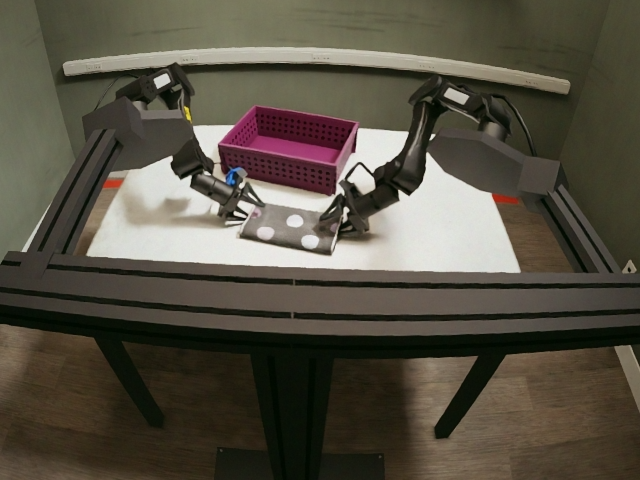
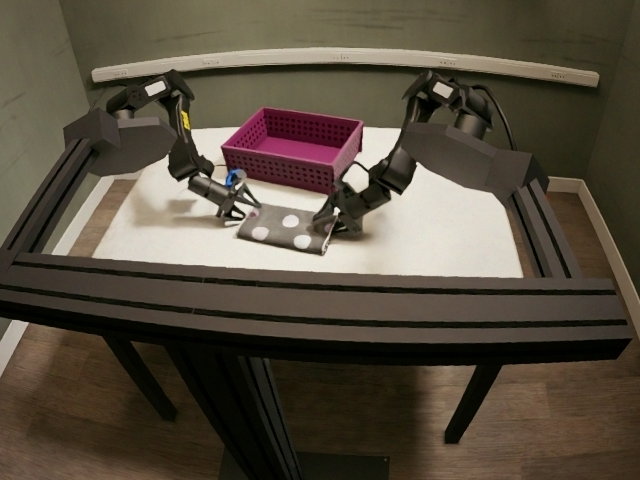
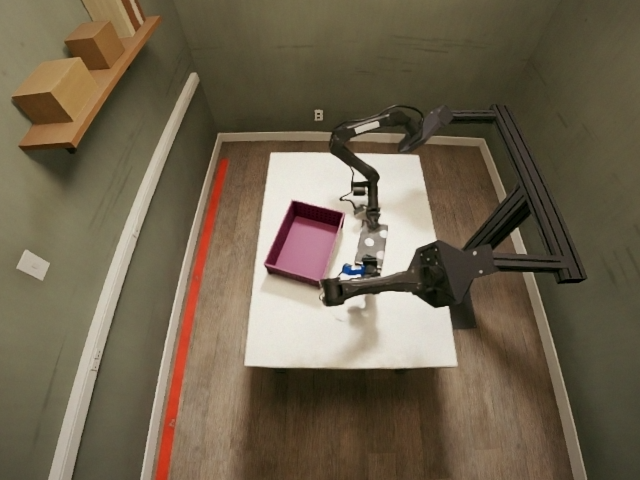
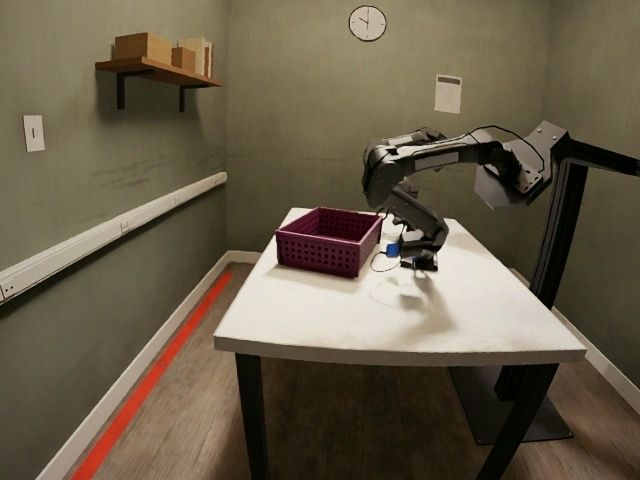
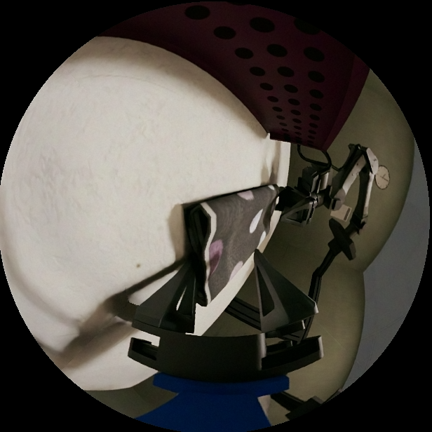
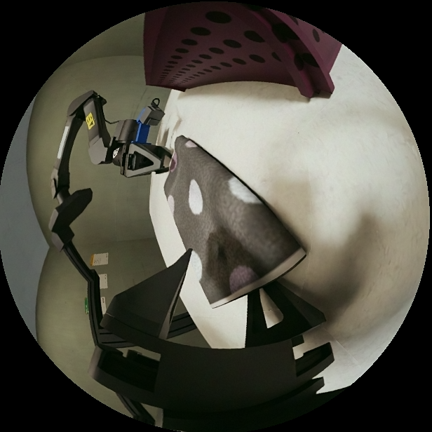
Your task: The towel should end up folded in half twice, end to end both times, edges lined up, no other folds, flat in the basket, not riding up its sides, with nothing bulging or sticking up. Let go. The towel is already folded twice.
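Note:
The grey towel with white and pink dots [image 1: 281, 232] [image 2: 279, 235] [image 3: 376, 248] [image 5: 232, 230] [image 6: 215, 210] lies as a folded rectangle on the table, in front of the purple basket [image 1: 281, 165] [image 2: 281, 167] [image 3: 305, 248] [image 4: 317, 255]. My left gripper [image 1: 253, 212] [image 2: 251, 211] [image 5: 225, 255] is partly open at the towel's left end, one finger above and one low beside its layered edge. My right gripper [image 1: 330, 227] [image 2: 324, 225] [image 6: 222, 261] is partly open around the right end, one finger above and the other's tip hidden under it.
The basket stands upright and empty behind the towel on the white table [image 1: 439, 232] [image 3: 310, 330] [image 4: 320, 310], close to both wrists. A dark frame beam [image 1: 155, 289] [image 2: 361, 302] crosses in front of the table. A wall shelf [image 3: 103, 98] [image 4: 170, 74] holds boxes.

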